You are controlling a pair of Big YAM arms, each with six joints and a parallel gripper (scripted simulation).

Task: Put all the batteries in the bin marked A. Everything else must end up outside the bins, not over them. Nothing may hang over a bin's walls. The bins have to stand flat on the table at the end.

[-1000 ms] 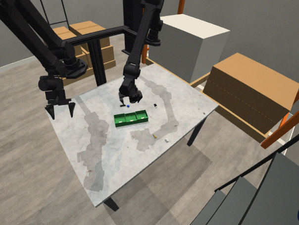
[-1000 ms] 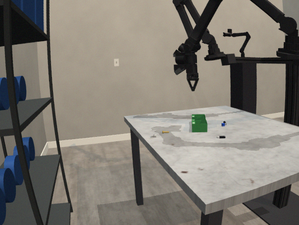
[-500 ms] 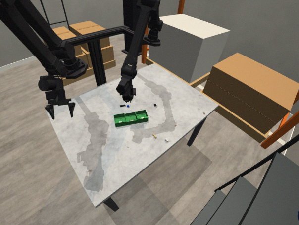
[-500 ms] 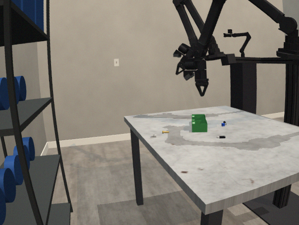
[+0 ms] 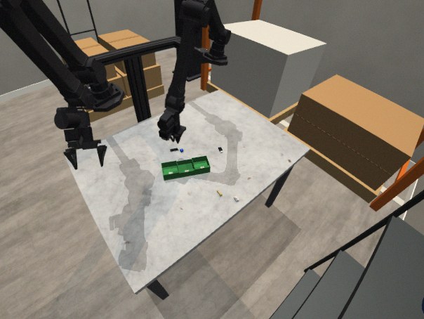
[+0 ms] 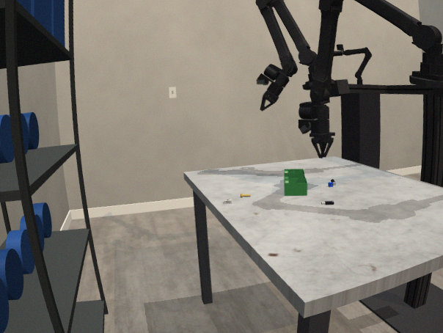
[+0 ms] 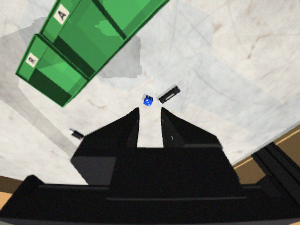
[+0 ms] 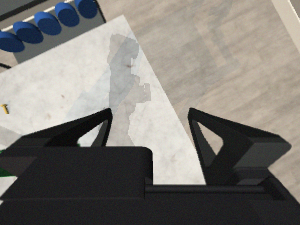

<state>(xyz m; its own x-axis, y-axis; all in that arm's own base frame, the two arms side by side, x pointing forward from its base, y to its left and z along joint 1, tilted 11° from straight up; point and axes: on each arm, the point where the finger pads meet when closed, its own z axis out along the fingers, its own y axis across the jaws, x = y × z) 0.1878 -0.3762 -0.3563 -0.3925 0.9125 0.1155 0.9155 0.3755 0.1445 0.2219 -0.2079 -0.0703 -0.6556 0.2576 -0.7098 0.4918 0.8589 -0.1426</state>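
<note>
The black battery is 50 mm behind my left hand, 20 mm to the left of it and 110 mm below it. From my left hand the other things lie so: yellow screw 350 mm ahead, 110 mm below; blue piece 10 mm behind, 40 mm to the left, 110 mm below; green three-compartment bin 120 mm ahead, 30 mm to the right, 100 mm below.
</note>
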